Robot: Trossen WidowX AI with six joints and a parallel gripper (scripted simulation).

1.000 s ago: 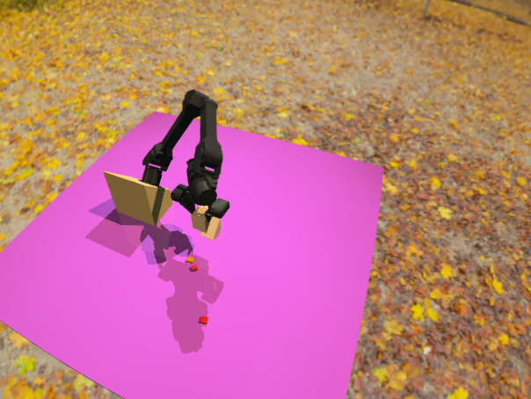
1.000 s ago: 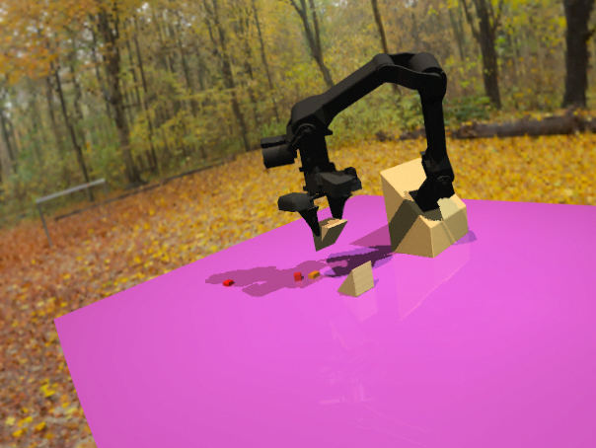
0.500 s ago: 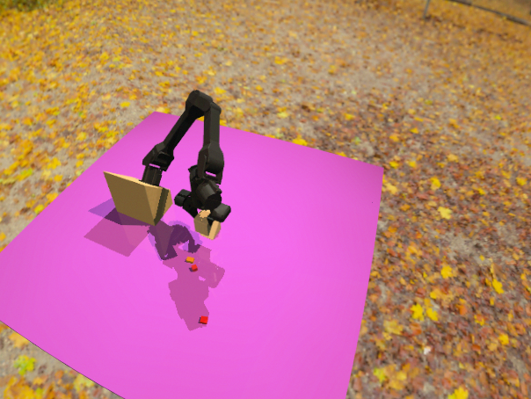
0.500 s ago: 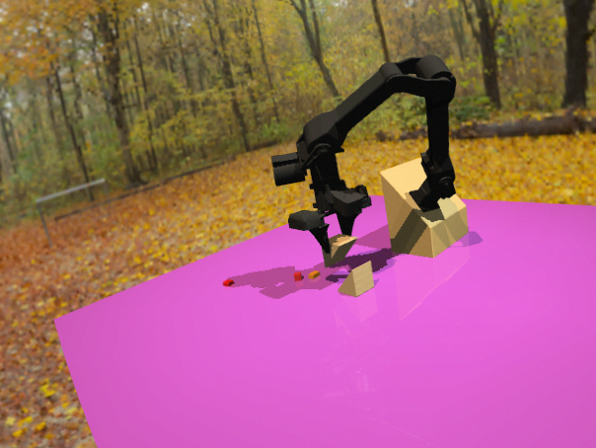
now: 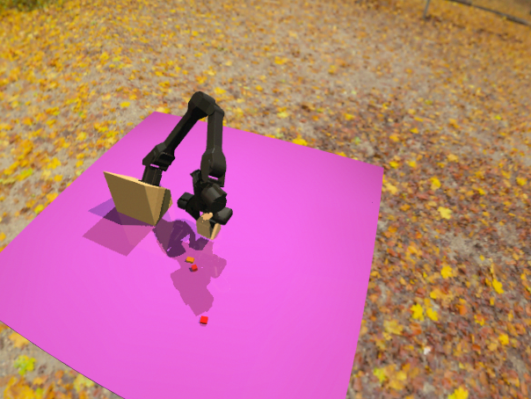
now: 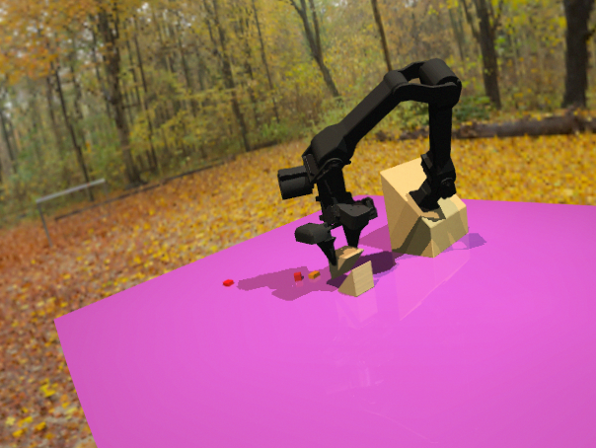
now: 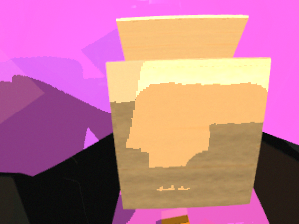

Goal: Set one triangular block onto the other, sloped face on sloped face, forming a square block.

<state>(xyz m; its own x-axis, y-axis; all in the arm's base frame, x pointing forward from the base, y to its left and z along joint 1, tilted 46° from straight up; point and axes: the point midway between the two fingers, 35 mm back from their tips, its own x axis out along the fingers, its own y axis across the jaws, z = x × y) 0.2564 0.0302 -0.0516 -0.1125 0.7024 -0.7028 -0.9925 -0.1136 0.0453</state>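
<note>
Now: gripper tip 50 mm above the tan wooden square block and 40 mm to the right of it. From my gripper tip the other things lie so: triangular block 10 mm to the right, 10 mm above; orange piece 120 mm to the right, 60 mm below, 10 mm ahead.
</note>
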